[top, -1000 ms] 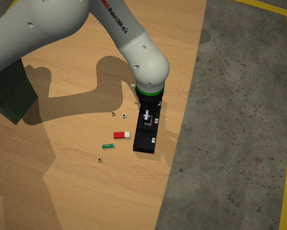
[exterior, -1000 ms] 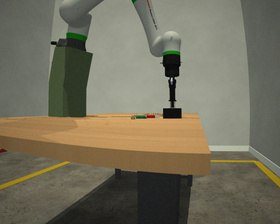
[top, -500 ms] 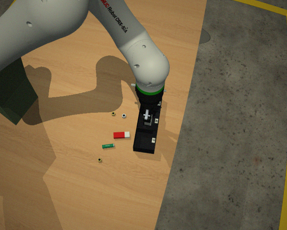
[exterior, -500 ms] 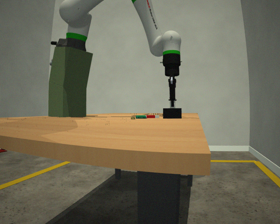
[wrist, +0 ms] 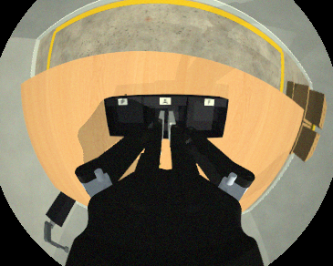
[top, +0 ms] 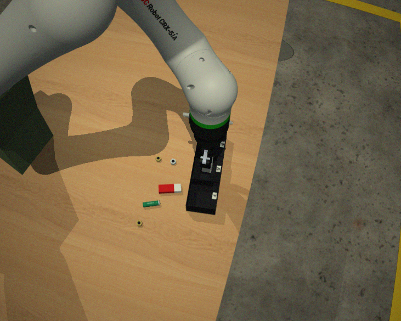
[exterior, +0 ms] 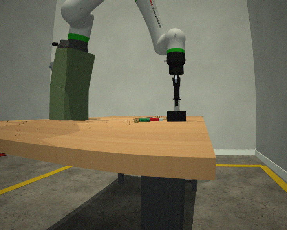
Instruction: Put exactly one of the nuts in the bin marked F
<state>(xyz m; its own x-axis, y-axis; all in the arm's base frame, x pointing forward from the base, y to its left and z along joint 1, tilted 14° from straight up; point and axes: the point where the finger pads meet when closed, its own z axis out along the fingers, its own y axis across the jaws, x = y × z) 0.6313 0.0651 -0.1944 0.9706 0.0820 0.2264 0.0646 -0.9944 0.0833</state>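
The grey nut is 110 mm behind my hand, 70 mm below it and 10 mm to the left of it. Round my hand: green battery 140 mm to the right, 130 mm behind, 60 mm below.
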